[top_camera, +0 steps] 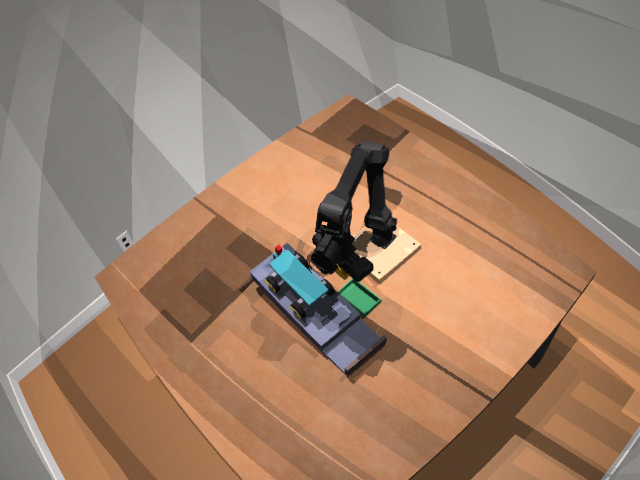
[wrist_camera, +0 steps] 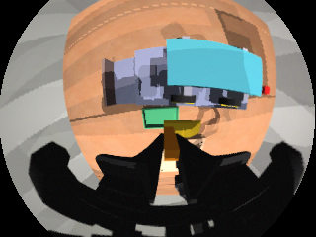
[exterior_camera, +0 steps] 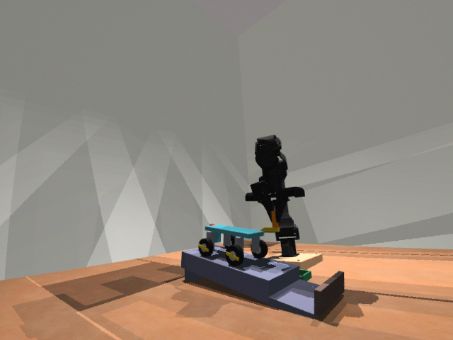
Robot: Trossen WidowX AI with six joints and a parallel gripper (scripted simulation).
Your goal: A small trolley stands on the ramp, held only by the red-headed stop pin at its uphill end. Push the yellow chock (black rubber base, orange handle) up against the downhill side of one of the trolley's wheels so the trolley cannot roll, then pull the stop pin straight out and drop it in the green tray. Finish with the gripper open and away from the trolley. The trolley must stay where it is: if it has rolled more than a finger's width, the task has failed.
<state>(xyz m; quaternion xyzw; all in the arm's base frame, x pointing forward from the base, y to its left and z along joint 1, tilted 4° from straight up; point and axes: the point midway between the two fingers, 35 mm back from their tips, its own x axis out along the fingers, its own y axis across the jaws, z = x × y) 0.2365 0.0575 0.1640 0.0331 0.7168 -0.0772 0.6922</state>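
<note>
The trolley is 110 mm to the right of my gripper tip, 90 mm ahead of it and 50 mm below it. Round my gripper tip: dark stop wall (170 mm to the left, 140 mm below, 130 mm ahead); then yellow chock (20 mm to the right, 10 mm below); then green tray (170 mm below, 20 mm to the left, 20 mm behind).
</note>
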